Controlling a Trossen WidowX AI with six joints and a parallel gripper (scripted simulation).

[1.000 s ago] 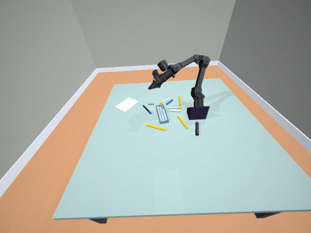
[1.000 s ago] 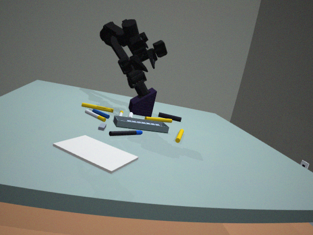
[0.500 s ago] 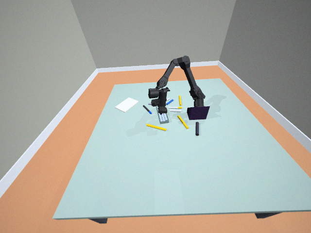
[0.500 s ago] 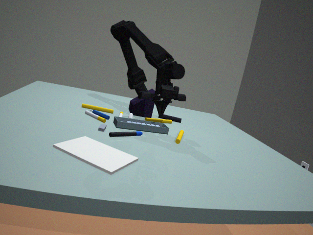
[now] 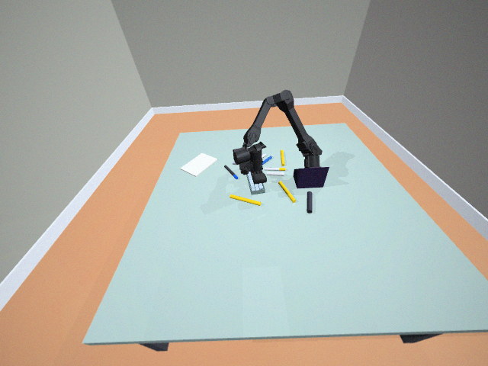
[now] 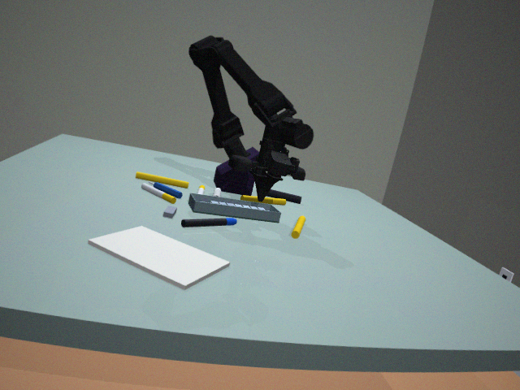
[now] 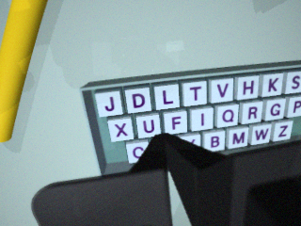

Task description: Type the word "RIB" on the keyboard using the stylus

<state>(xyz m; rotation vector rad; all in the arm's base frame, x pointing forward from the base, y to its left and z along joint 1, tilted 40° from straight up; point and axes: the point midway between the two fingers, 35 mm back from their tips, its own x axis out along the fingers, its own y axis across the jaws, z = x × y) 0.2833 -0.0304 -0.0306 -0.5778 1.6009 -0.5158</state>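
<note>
Right now my gripper tip is 240 mm to the left of the blue stylus, 120 mm past it and 30 mm above it. Round my gripper tip: black cylinder 230 mm behind, 150 mm to the left, 30 mm below; grey eraser 230 mm to the right, 80 mm ahead, 30 mm below; black-and-blue marker 120 mm to the right, 120 mm ahead, 30 mm below.
</note>
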